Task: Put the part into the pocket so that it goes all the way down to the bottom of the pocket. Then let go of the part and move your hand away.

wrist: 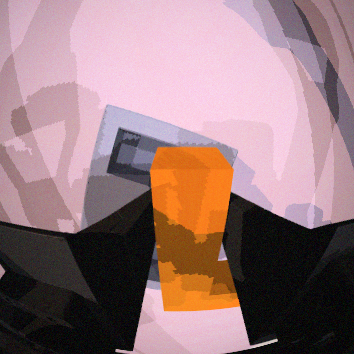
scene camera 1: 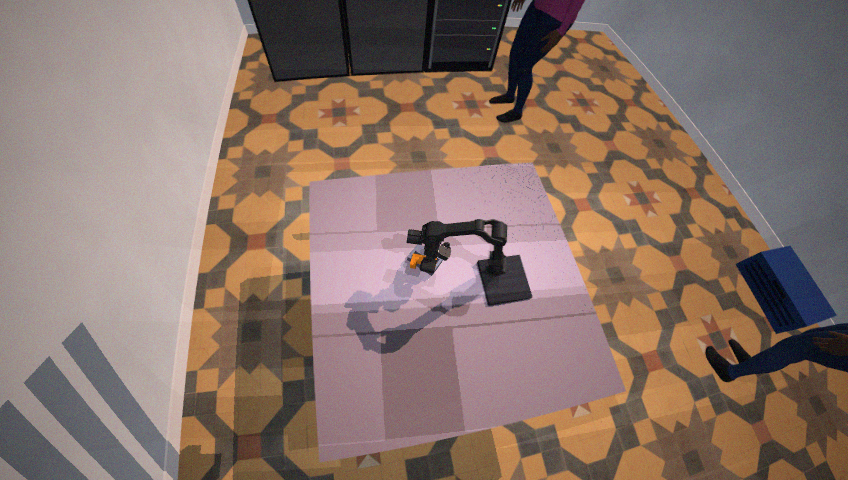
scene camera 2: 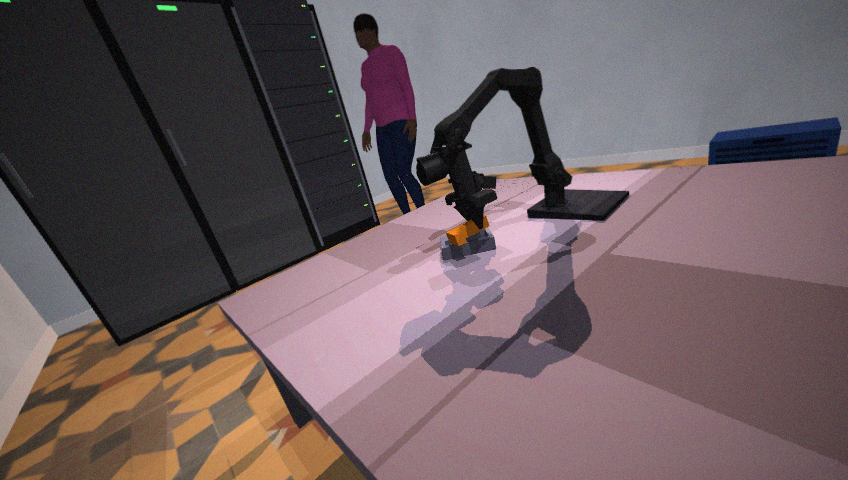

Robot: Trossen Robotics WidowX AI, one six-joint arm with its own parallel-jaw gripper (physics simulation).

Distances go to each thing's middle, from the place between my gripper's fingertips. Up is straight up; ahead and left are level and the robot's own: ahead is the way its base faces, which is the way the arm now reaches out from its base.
Right now the grey pocket block (wrist: 126, 141) is 10 mm ahead of my hand, 40 mm to the right of it and 40 mm below it. Also, from my hand: orange block (wrist: 190, 186) 30 mm ahead, 20 mm to the right, 10 mm above.
